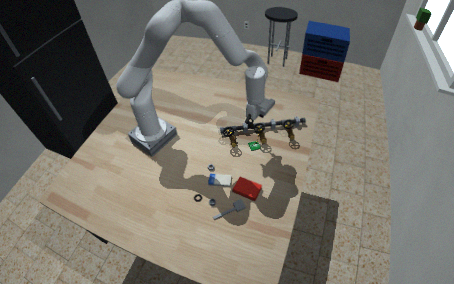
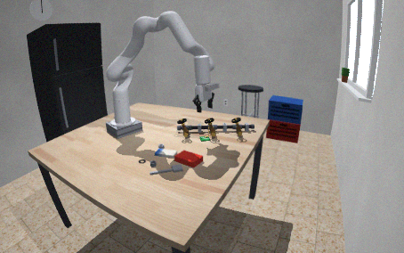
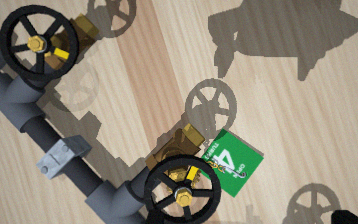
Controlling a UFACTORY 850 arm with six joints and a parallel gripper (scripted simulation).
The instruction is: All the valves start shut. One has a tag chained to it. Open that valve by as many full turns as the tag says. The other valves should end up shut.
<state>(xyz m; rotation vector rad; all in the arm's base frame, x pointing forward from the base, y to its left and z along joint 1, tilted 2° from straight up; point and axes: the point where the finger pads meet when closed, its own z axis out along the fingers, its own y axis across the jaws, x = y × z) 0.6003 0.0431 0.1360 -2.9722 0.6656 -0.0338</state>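
Now: the green tag 19 cm below my hand, 1 cm to the right of it and 1 cm behind it. Round my hand: grey scraper: 41 cm to the right, 19 cm below, 4 cm behind; red box: 29 cm to the right, 18 cm below, 1 cm ahead; white block: 26 cm to the right, 18 cm below, 14 cm behind.
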